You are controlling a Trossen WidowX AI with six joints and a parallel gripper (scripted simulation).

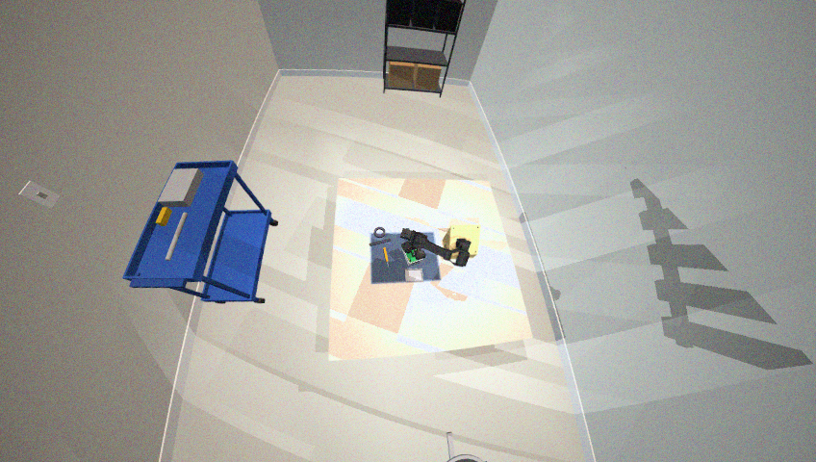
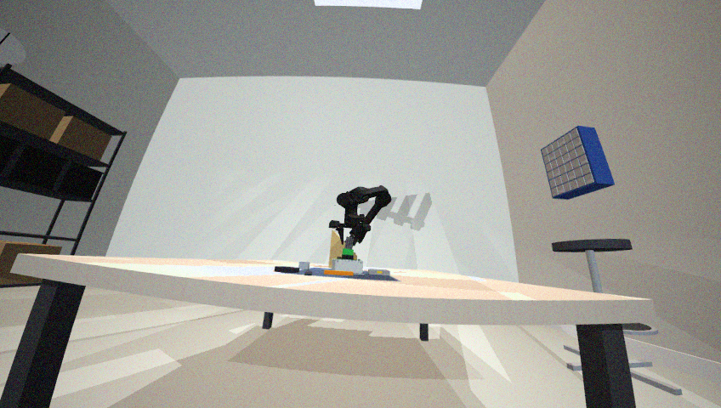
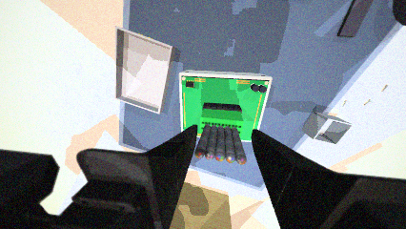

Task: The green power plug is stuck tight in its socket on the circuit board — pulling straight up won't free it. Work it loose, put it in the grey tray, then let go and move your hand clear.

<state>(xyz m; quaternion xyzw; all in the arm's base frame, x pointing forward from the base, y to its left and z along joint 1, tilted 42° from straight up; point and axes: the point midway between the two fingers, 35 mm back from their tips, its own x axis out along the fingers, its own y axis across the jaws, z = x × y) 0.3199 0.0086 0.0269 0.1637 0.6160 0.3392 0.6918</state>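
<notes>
Right now my gripper tip is 20 mm above the green power plug. Round my gripper tip: blue mat 40 mm ahead, 120 mm below; then dark bar 210 mm ahead, 110 mm to the right, 110 mm below.
</notes>
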